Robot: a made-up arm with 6 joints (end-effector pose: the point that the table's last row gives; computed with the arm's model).
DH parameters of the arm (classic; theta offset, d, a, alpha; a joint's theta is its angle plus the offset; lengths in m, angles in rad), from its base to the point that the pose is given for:
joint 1: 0 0.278 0 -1.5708
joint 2: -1.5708 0 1.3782 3.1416
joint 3: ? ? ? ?
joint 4: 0 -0.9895 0 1.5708
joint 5: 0 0.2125 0 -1.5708
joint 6: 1.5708 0 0 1.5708
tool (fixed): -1.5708 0 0 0
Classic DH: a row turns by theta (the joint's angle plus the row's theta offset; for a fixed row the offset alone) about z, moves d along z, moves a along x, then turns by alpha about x.
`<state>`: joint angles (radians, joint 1 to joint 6).
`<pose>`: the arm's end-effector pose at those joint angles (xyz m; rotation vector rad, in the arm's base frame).
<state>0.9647 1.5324 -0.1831 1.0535 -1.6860 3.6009</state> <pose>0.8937 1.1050 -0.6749 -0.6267 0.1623 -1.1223</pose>
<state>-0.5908 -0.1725 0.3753 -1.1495 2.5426 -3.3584</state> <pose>0.5405 -0.4672 1.9855 0.3581 1.0648 -2.8792</pose>
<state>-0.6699 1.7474 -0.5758 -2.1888 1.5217 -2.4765</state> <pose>0.5108 -0.2475 -0.5682 0.1153 -2.1361 -1.5109</pose>
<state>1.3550 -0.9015 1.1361 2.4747 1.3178 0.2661</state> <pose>-0.5150 -1.5697 1.9576 -1.4790 -2.2369 -1.1305</pose>
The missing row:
joint 3: 0 0 0 -1.5708
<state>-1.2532 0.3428 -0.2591 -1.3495 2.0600 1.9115</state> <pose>0.3184 -1.1179 0.8449 0.6006 -1.1549 2.6731</pose>
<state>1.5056 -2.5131 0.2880 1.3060 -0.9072 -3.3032</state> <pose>-0.0625 -1.8112 -0.6997 -1.5838 0.1827 -0.8314</pose>
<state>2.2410 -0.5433 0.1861 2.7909 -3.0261 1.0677</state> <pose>-0.1419 -0.1423 2.1716 -1.0013 1.0179 -0.2728</pose>
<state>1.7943 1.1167 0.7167 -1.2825 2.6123 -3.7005</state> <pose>-0.4000 2.0325 0.3096 -1.0978 -0.0584 -0.9300</pose>
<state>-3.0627 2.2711 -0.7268 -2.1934 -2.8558 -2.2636</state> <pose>-0.0399 -0.1275 -0.5810 0.0483 -0.0743 -2.8310</pose>
